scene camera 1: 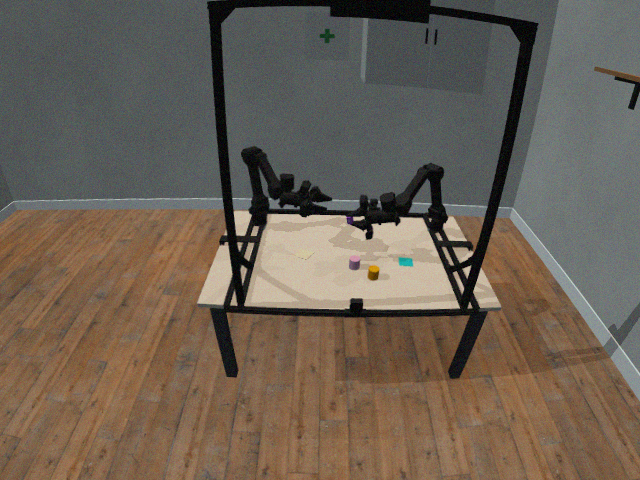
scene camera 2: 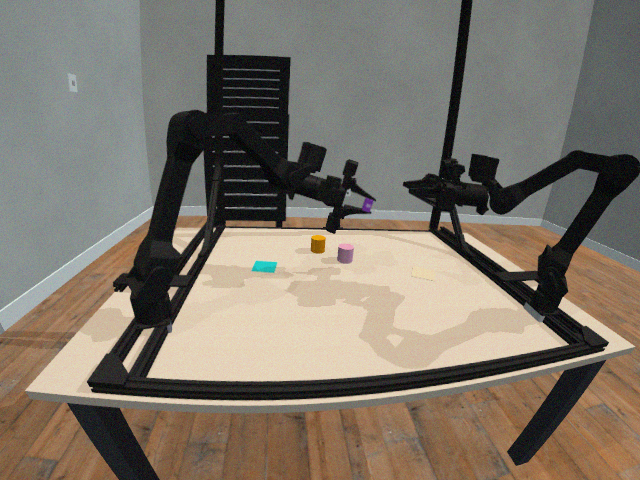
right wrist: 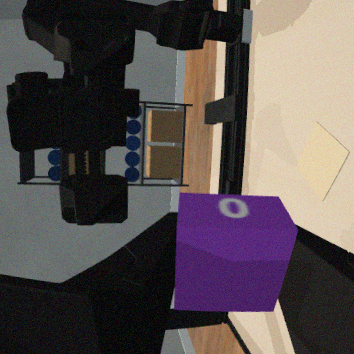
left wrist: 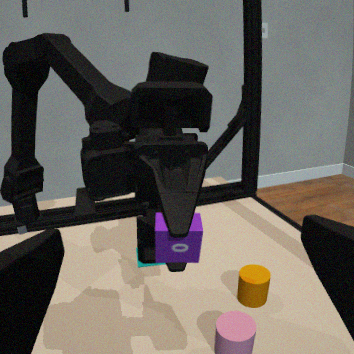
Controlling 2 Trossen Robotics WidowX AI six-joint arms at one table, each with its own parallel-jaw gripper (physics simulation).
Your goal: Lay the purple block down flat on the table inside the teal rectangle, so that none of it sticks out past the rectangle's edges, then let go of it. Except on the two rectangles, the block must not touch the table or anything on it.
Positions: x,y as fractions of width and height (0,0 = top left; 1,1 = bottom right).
Labels:
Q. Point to a purple block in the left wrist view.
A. At 0.47,0.70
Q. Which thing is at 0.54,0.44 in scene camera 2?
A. My right gripper.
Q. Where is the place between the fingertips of my left gripper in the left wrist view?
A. At 0.52,0.67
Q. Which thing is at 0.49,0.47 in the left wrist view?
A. My right gripper.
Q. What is my right gripper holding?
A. A purple block.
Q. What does my left gripper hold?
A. Nothing.

